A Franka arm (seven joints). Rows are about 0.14 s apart.
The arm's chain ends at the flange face. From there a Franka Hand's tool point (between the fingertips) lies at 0.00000 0.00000 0.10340 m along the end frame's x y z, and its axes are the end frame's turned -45 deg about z.
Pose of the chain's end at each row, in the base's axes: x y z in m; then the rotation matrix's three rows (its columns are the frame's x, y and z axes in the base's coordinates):
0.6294, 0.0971, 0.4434; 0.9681, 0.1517, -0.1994; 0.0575, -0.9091, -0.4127; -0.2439, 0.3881, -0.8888
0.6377, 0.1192, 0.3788; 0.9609, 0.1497, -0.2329; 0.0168, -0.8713, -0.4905; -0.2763, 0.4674, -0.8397
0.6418, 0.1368, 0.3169; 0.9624, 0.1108, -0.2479; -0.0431, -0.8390, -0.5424; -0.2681, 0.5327, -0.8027
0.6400, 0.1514, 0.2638; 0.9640, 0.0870, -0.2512; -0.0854, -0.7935, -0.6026; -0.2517, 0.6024, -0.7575
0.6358, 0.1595, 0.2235; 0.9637, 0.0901, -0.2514; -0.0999, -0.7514, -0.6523; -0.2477, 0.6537, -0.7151
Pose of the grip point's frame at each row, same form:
0.6088, 0.0544, 0.3515; 0.5773, 0.7918, -0.1994; 0.6835, -0.6022, -0.4127; -0.4469, 0.1020, -0.8888
0.6136, 0.0685, 0.2920; 0.5736, 0.7853, -0.2329; 0.6280, -0.6042, -0.4905; -0.5259, 0.1351, -0.8397
0.6162, 0.0807, 0.2339; 0.6022, 0.7589, -0.2479; 0.5628, -0.6237, -0.5424; -0.5663, 0.1871, -0.8027
0.6140, 0.0891, 0.1855; 0.6201, 0.7432, -0.2512; 0.5007, -0.6215, -0.6026; -0.6039, 0.2480, -0.7575
0.6098, 0.0921, 0.1496; 0.6177, 0.7451, -0.2514; 0.4607, -0.6020, -0.6523; -0.6374, 0.2871, -0.7151

